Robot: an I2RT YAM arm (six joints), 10 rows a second.
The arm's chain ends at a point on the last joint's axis. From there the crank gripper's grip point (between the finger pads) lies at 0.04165 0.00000 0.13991 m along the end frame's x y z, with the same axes.
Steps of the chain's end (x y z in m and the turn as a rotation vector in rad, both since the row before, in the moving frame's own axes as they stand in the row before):
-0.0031 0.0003 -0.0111 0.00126 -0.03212 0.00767
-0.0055 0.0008 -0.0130 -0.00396 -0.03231 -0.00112
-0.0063 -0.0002 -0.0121 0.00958 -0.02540 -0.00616
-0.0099 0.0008 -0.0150 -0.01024 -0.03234 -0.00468
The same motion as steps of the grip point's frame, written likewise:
-0.0076 0.0004 -0.0098 0.00126 -0.03212 0.00767
-0.0100 0.0013 -0.0117 -0.00396 -0.03231 -0.00112
-0.0099 -0.0018 -0.0111 0.00958 -0.02540 -0.00616
-0.0144 0.0021 -0.0137 -0.01024 -0.03234 -0.00468

